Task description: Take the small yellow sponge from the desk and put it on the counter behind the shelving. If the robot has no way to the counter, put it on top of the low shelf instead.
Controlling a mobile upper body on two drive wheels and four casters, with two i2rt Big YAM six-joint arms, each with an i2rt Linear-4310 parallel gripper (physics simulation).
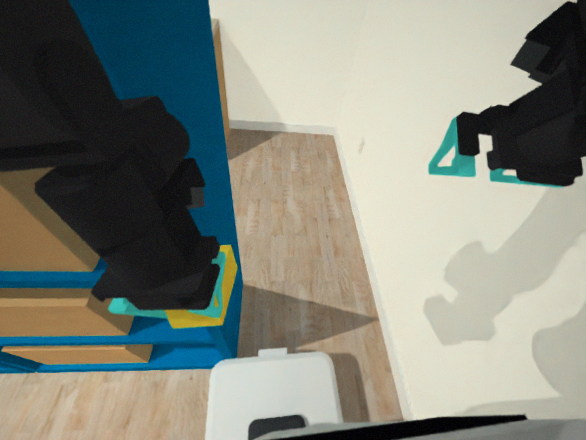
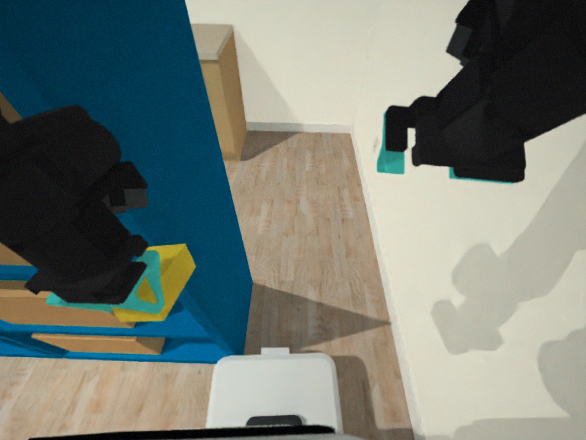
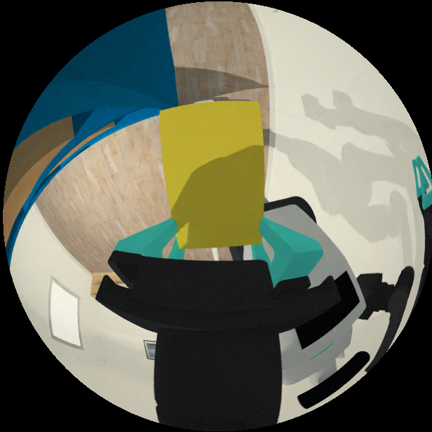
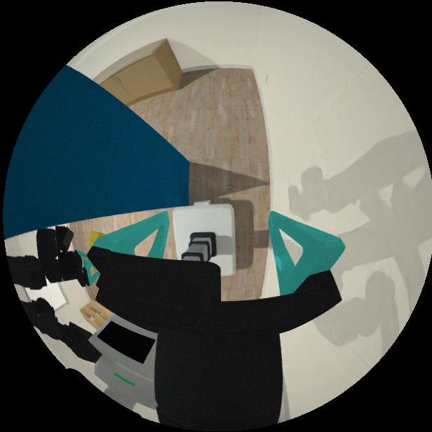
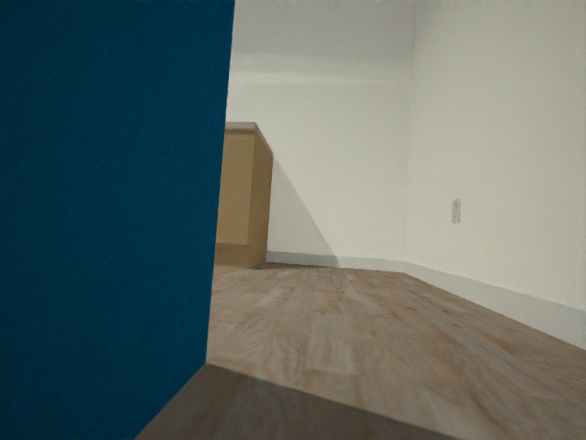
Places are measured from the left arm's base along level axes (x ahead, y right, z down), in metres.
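Pixels of known places: left gripper, between the fingertips: (image 1: 196,313) (image 2: 141,308); right gripper, between the fingertips: (image 1: 460,173) (image 2: 414,170).
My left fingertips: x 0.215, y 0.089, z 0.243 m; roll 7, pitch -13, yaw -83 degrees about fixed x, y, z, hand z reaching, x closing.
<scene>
Behind a point stands the place of what it marks.
The yellow sponge (image 1: 229,280) @[z 0.249, x 0.259, y 0.124 m] (image 2: 175,270) @[z 0.235, x 0.264, y 0.122 m] (image 3: 215,150) (image 4: 96,239) is held by my left gripper (image 1: 170,311) (image 2: 107,306) (image 3: 218,216), which is shut on it. The sponge is beside the near end of the blue shelving (image 1: 165,50) @[z 0.051, x 0.481, y 0.051 m] (image 2: 125,50) @[z 0.048, x 0.509, y 0.053 m] (image 4: 100,160) (image 5: 110,200) @[z 1.170, x 0.565, y 0.056 m]; whether it touches is unclear. My right gripper (image 1: 482,172) (image 2: 427,172) @[z 0.131, x 0.346, y 0.442 m] (image 4: 218,216) is open and empty, near the right wall. The wooden counter with a grey top (image 2: 215,40) @[z 0.504, x 2.132, y -0.177 m] (image 4: 145,77) (image 5: 241,127) @[z 0.540, x 1.912, y -0.224 m] stands beyond the shelving, which hides part of it.
Cardboard boxes (image 1: 40,225) @[z 0.269, x 0.375, y -0.171 m] sit in the shelving. A floor passage (image 1: 295,215) (image 2: 305,215) (image 5: 350,320) runs between the shelving's end panel and the right wall (image 5: 500,125) @[z 0.723, x 1.362, y 0.928 m]. My white base (image 1: 275,385) @[z 1.147, x 0.224, y 0.225 m] (image 2: 277,385) @[z 1.147, x 0.220, y 0.234 m] is at the passage's near end, close to the shelving corner.
</scene>
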